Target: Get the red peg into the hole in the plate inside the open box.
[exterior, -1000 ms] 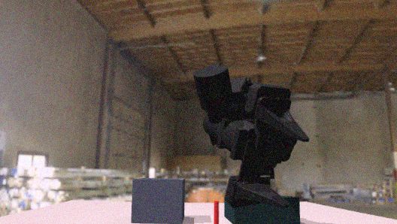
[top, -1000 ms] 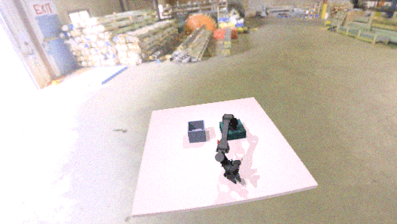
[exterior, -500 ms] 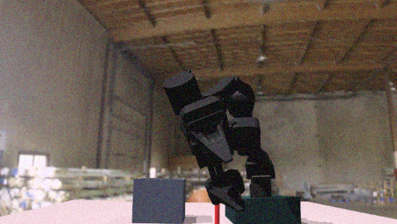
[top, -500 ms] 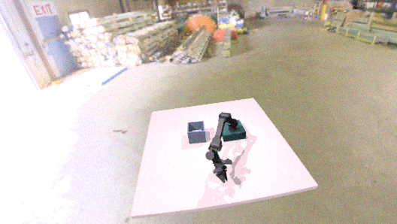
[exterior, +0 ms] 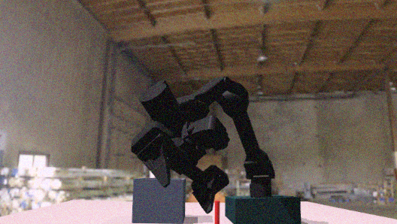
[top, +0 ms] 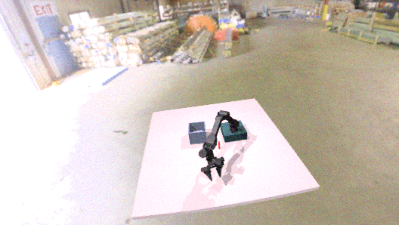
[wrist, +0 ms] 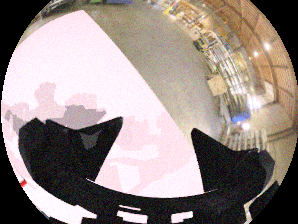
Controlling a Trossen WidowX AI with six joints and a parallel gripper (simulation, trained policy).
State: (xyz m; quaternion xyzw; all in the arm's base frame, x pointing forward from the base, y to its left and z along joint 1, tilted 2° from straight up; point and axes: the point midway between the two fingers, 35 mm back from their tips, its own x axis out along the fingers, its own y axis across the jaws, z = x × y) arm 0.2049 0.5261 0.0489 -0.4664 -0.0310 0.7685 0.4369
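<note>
Now: the red peg 50 mm behind my gripper tip, 410 mm to the right of it and 80 mm below it. Round my gripper tip: plate 140 mm ahead, 560 mm to the right, 70 mm below.
</note>
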